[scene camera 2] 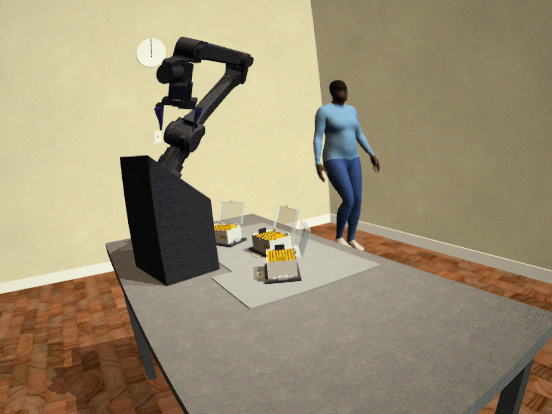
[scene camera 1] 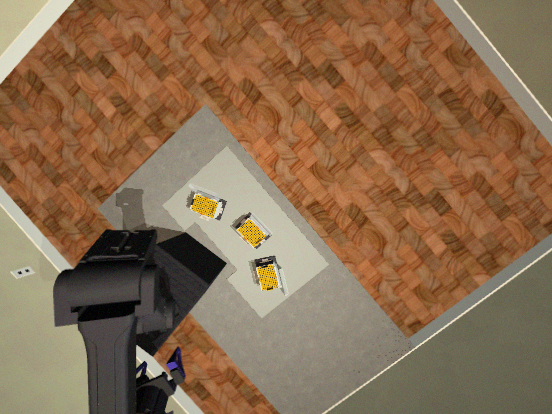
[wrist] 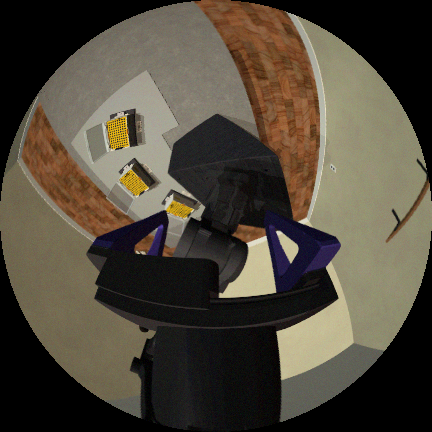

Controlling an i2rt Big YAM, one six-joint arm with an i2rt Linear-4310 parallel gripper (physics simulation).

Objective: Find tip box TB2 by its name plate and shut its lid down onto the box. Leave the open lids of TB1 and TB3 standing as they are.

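Pixels of known places: gripper, fingertip midpoint: (scene camera 2: 176, 131) (scene camera 1: 162, 355) (wrist: 215, 215); arm's base at its link origin: (scene camera 2: 164, 174) (wrist: 232, 190).
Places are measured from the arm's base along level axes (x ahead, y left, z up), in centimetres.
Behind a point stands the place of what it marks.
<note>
Three white tip boxes with yellow tips stand on the pale mat, each with its clear lid open. One box (scene camera 1: 268, 276) {x 30.2, y -18.1, z -26.8 cm} (scene camera 2: 281, 266) (wrist: 118, 133) {x 29.2, y -17.9, z -26.9 cm} is nearest in scene view 2, with its lid (scene camera 1: 284, 283) {x 37.2, y -21.6, z -18.3 cm} (scene camera 2: 304, 241) {x 34.1, y -26.1, z -21.3 cm} (wrist: 95, 142) {x 36.5, y -20.5, z -22.3 cm} raised. The middle box (scene camera 1: 252, 233) {x 34.9, y 3.4, z -26.8 cm} (scene camera 2: 271, 242) (wrist: 134, 180) {x 33.4, y 3.0, z -26.9 cm} has its lid (scene camera 2: 286, 217) {x 41.9, y 5.9, z -21.8 cm} (wrist: 121, 196) {x 41.4, y 5.4, z -23.4 cm} upright. The third box (scene camera 1: 204, 205) {x 22.6, y 26.7, z -26.9 cm} (scene camera 2: 228, 234) (wrist: 179, 209) {x 22.1, y 26.6, z -26.9 cm} has its lid (scene camera 2: 232, 213) {x 28.4, y 30.6, z -22.7 cm} upright too. The name plates are too small to read. My gripper (scene camera 1: 159, 368) (scene camera 2: 177, 129) {x 4.1, y -9.3, z 13.0 cm} (wrist: 215, 215) {x 4.1, y -9.3, z 13.0 cm} is open and empty, high above and away from the boxes.
A black slanted pedestal (scene camera 1: 192, 262) {x 9.6, y 7.4, z -14.8 cm} (scene camera 2: 170, 227) {x -1.0, y -8.9, z -15.1 cm} (wrist: 222, 142) {x -0.6, y -8.8, z -4.7 cm} stands beside the pale mat (scene camera 1: 300, 250) {x 49.3, y -16.9, z -32.6 cm} (scene camera 2: 335, 267) {x 45.2, y -23.5, z -32.6 cm} (wrist: 150, 95) {x 15.0, y -25.6, z -32.6 cm} on the grey table (scene camera 1: 320, 345) {x 31.8, y -65.1, z -32.8 cm} (scene camera 2: 320, 350) {x 19.7, y -64.0, z -32.9 cm} (wrist: 110, 55). A person (scene camera 2: 341, 132) stands on the floor beyond the table.
</note>
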